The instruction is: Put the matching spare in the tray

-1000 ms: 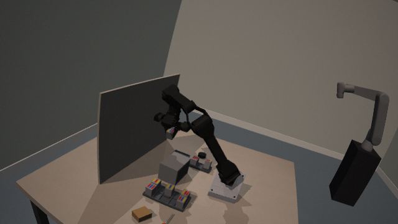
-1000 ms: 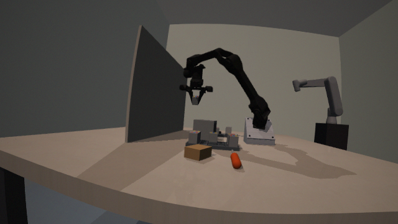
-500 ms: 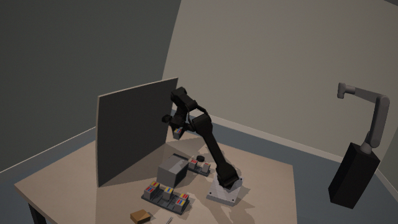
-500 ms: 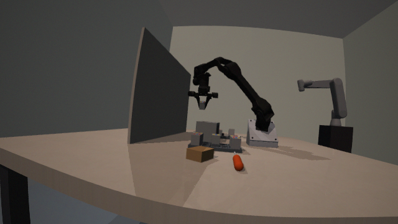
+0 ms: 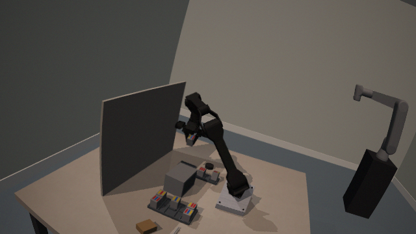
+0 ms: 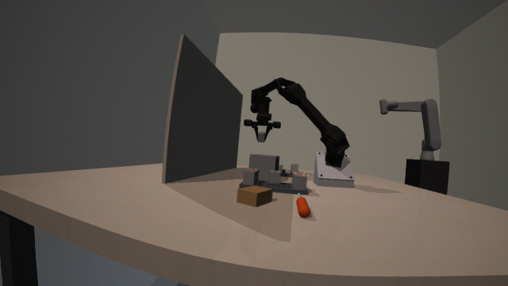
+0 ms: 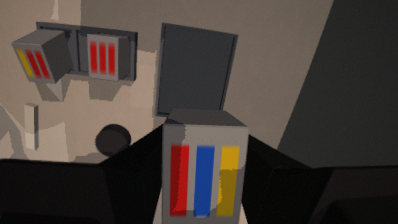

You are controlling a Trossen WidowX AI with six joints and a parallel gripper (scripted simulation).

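The dark grey tray is 16 cm below my gripper tip. Also, from my gripper tip: grey spare block: 3 cm above; mounted unit: 7 cm behind, 20 cm to the left, 12 cm below; rack: 14 cm behind, 16 cm below.
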